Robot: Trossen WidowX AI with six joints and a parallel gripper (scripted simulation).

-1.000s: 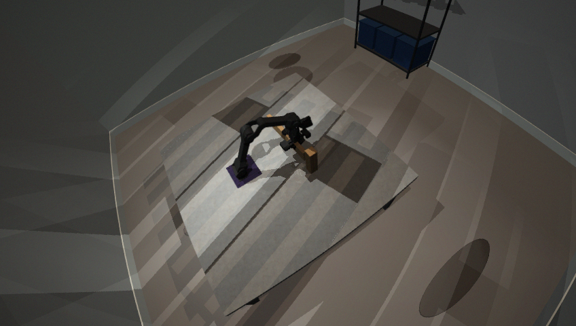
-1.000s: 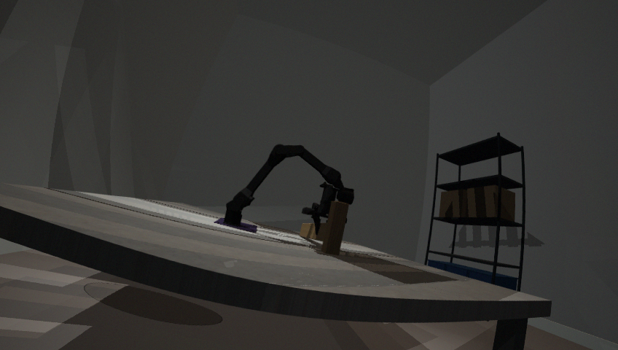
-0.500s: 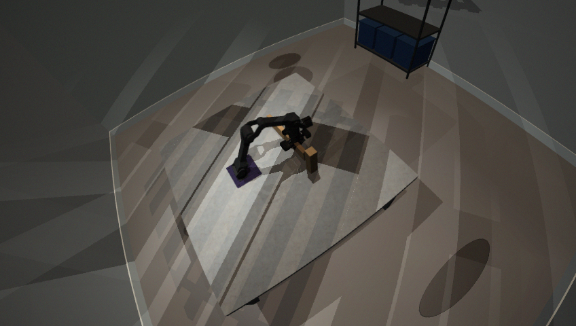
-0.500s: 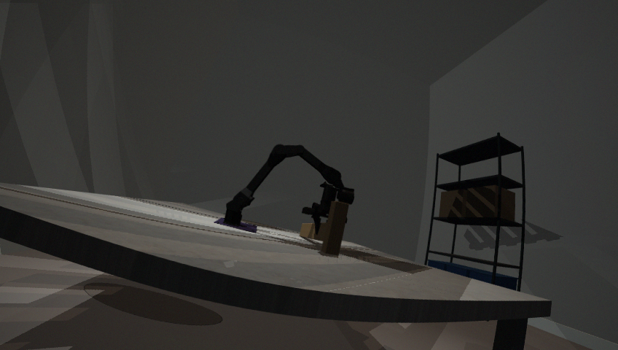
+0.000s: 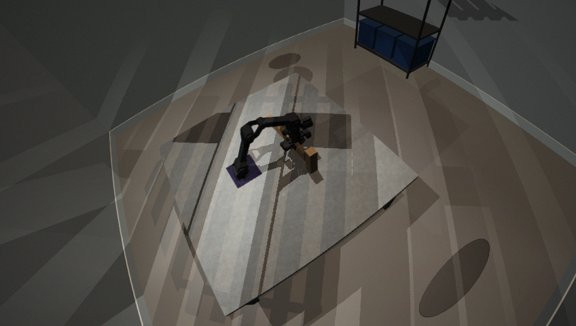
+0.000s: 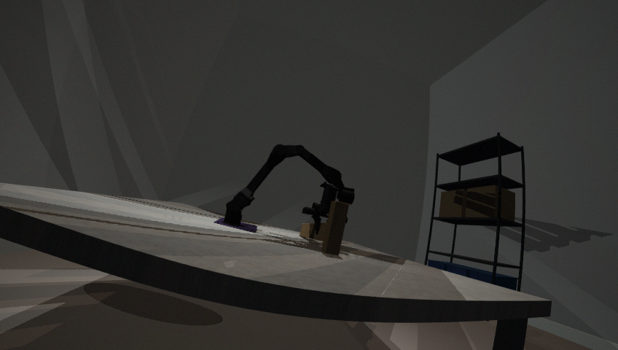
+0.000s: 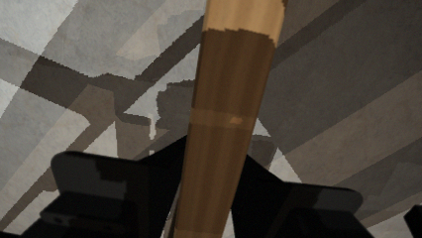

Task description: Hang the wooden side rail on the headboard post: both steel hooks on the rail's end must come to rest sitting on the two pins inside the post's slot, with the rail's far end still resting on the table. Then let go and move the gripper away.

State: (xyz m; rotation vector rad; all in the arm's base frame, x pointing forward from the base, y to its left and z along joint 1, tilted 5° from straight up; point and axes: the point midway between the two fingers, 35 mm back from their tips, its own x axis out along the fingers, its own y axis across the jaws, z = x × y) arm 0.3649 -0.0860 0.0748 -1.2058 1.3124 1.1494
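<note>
Right now the wooden headboard post is 150 mm to the right of my gripper tip, 40 mm above it and 10 mm behind it.
</note>
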